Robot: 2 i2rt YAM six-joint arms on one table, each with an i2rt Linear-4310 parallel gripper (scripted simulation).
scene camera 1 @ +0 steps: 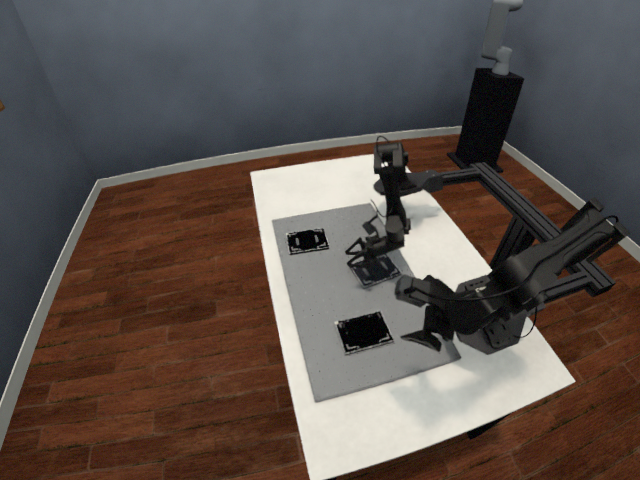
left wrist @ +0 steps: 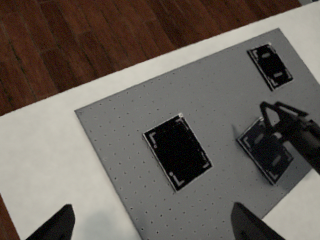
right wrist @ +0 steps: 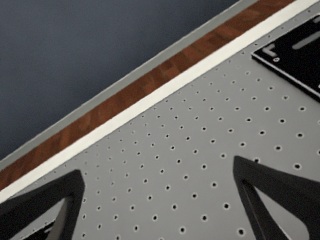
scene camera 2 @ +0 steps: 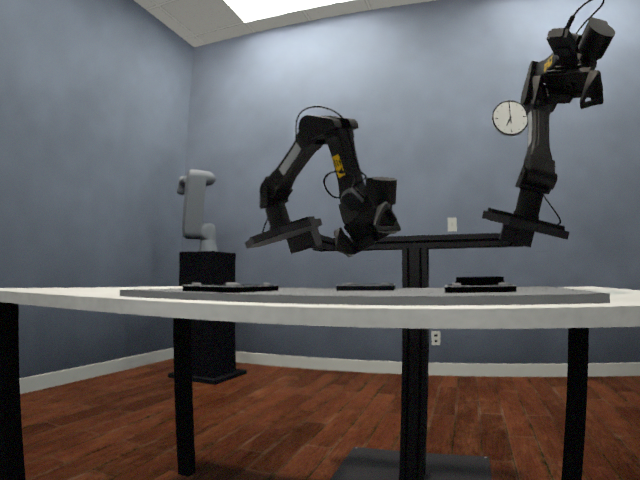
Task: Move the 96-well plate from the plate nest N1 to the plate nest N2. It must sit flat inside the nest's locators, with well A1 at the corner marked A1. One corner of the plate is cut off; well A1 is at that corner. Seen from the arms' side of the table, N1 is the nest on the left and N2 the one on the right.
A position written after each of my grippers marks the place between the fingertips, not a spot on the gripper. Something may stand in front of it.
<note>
I see my left gripper (scene camera 2: 556, 106), my right gripper (scene camera 2: 355, 238), a black 96-well plate (scene camera 1: 375, 326) and a dark grey nest (scene camera 1: 378, 272).
The black 96-well plate also shows in the left wrist view (left wrist: 168, 140). My left gripper shows as well in the left wrist view (left wrist: 154, 210). My right gripper shows as well in the right wrist view (right wrist: 156, 171).
</note>
